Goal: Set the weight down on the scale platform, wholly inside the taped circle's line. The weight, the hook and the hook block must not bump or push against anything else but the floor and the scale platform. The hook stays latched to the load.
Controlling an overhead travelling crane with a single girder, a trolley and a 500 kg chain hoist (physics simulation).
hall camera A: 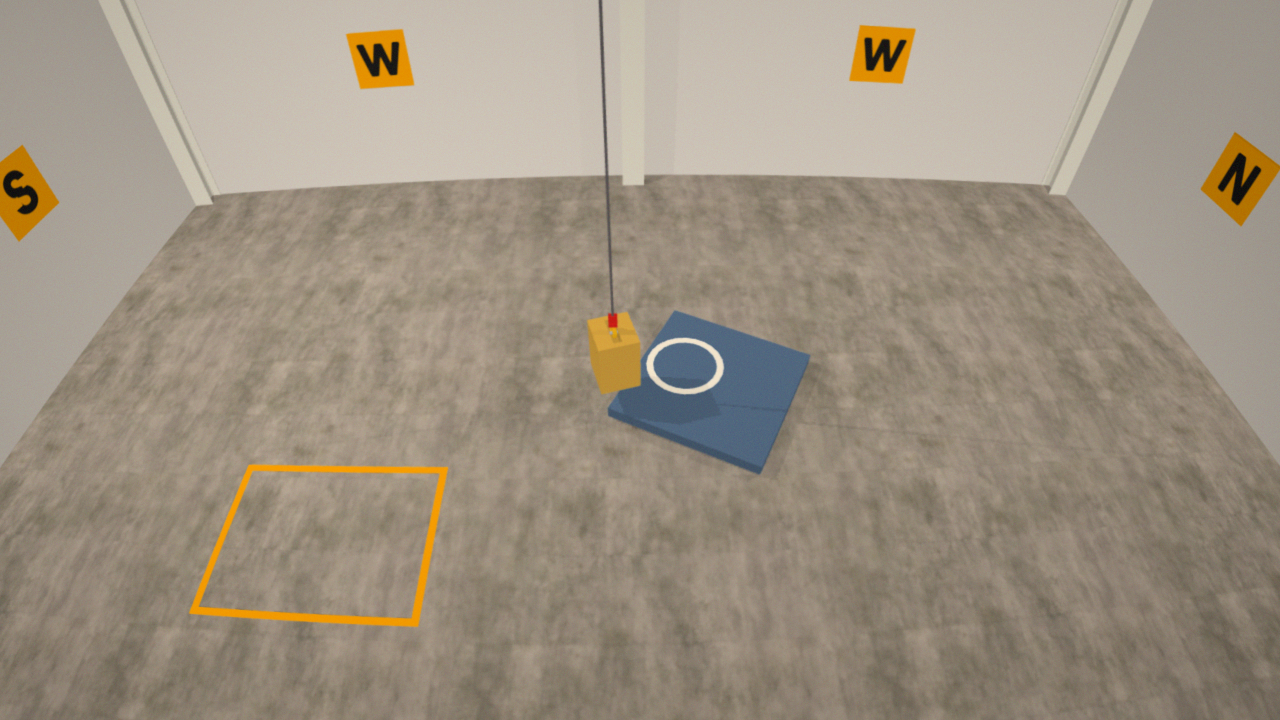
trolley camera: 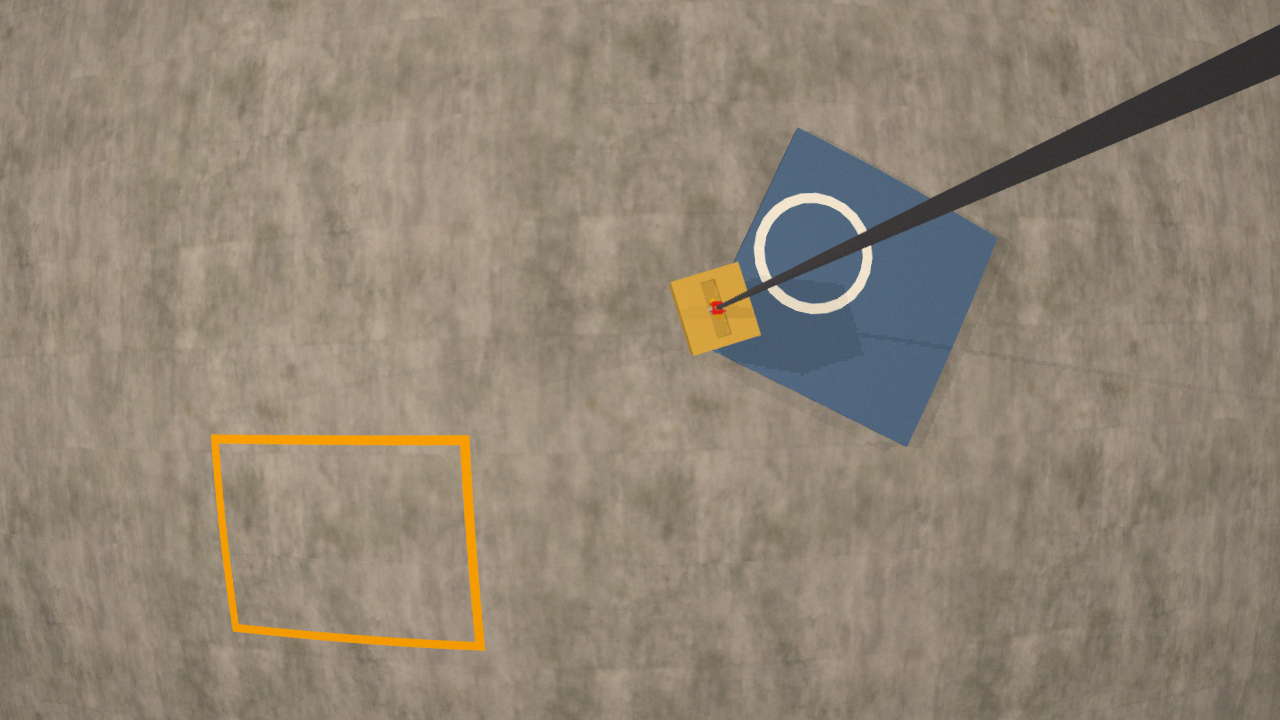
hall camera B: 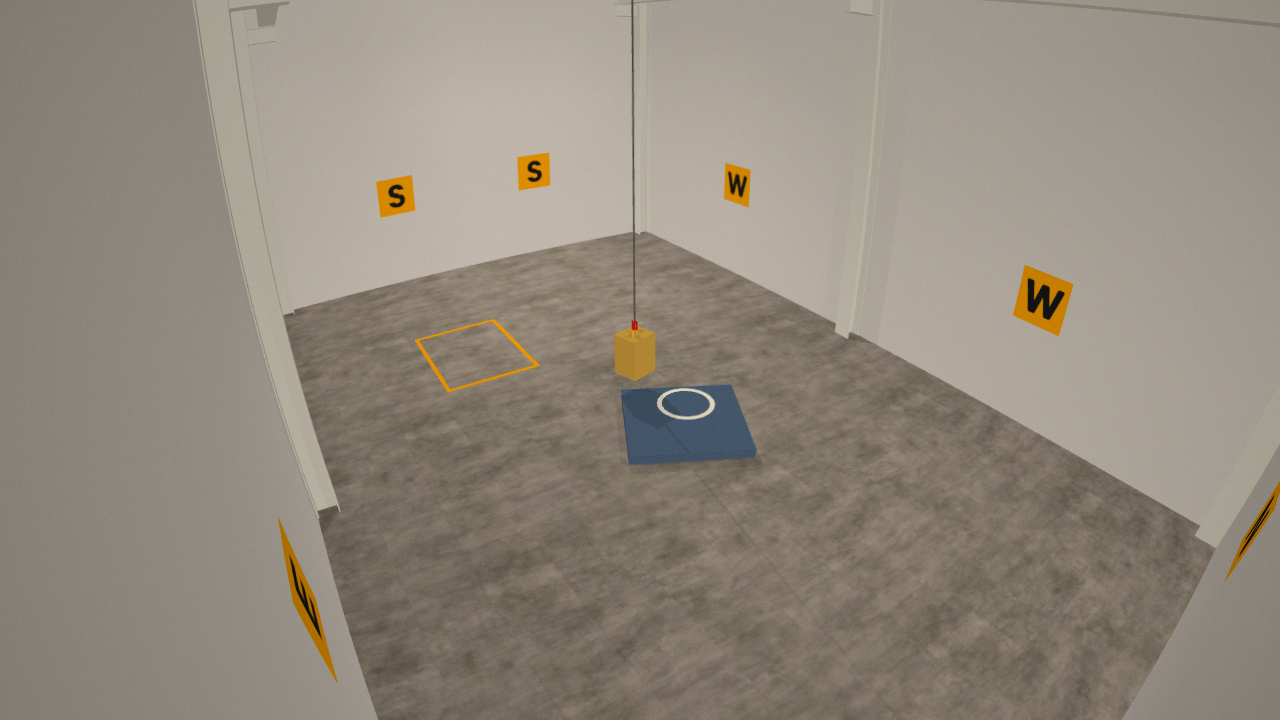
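The yellow weight (hall camera A: 617,368) (hall camera B: 634,356) (trolley camera: 691,313) hangs upright in the air, its shadow falling on the scale platform. My hook (hall camera A: 614,332) (hall camera B: 634,332) (trolley camera: 716,308), under the red hook block (hall camera A: 612,320) (hall camera B: 634,325), is latched to its top. The blue scale platform (hall camera A: 760,385) (hall camera B: 716,438) (trolley camera: 930,313) lies on the floor, turned at an angle. The white taped circle (hall camera A: 684,390) (hall camera B: 685,417) (trolley camera: 812,197) is on it. In the trolley view the weight overlaps the platform's left edge, left of and below the circle, outside its line.
An orange rectangle (hall camera A: 349,469) (hall camera B: 433,366) (trolley camera: 340,439) is marked on the floor, toward the S wall from the platform. Walls with letter signs and pale columns (hall camera A: 632,107) (hall camera B: 861,179) stand around the floor, away from the weight. The dark chain (hall camera A: 606,179) (hall camera B: 633,179) (trolley camera: 1029,170) runs up from the hook block.
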